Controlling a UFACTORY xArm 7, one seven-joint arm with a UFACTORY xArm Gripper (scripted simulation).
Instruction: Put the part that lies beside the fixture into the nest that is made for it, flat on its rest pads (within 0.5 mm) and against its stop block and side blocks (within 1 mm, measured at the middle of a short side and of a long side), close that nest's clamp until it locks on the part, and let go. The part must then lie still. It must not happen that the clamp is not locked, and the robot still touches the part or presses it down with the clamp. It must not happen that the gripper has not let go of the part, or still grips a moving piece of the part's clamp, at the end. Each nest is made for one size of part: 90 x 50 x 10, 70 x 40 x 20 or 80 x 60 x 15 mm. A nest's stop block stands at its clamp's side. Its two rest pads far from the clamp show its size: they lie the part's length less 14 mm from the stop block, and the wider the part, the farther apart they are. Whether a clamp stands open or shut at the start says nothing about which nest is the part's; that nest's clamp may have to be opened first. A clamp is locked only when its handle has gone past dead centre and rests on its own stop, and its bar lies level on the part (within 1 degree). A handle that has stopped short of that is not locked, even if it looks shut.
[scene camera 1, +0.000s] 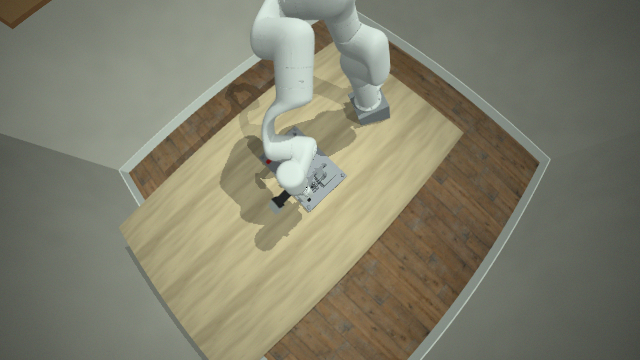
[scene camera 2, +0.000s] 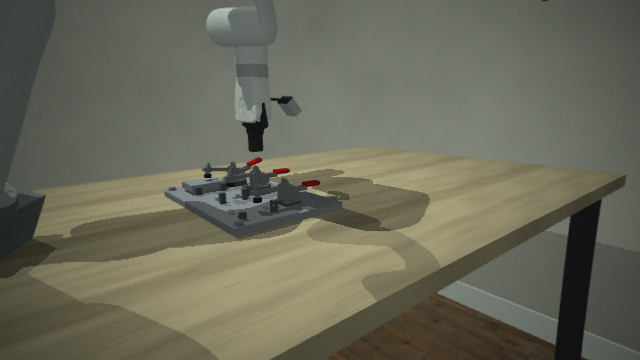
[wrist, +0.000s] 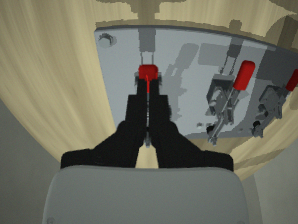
One and the same spot on a grey fixture plate: (scene camera 1: 321, 159) is (scene camera 2: 199, 199).
